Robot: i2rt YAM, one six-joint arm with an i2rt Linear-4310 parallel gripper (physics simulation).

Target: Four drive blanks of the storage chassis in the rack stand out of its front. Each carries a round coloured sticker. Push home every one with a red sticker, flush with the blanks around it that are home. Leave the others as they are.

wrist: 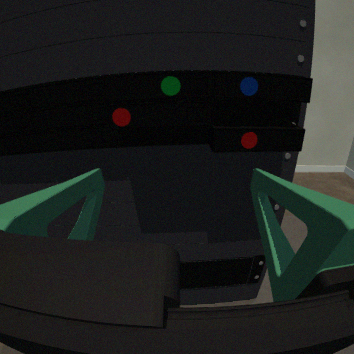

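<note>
The black storage chassis fills the middle of the wrist view. In its upper row, a green sticker [170, 86] is at the centre and a blue sticker [249, 86] at the right; the blue one's blank juts out at its right end. Below, a red sticker [121, 117] is left of centre on a dark blank whose edges are hard to make out. Another red sticker [249, 140] is on the lower right blank [280, 140], which stands out with its top and left edges showing. My gripper [176, 176] is open and empty, its green fingertips below the stickers in view, apart from the blanks.
The rack's right post [295, 70] carries several round screws. Dark panels [175, 50] lie above the chassis, and a lower black unit [217, 272] shows between the fingers. A pale wall [332, 100] and brown floor [330, 185] are to the right.
</note>
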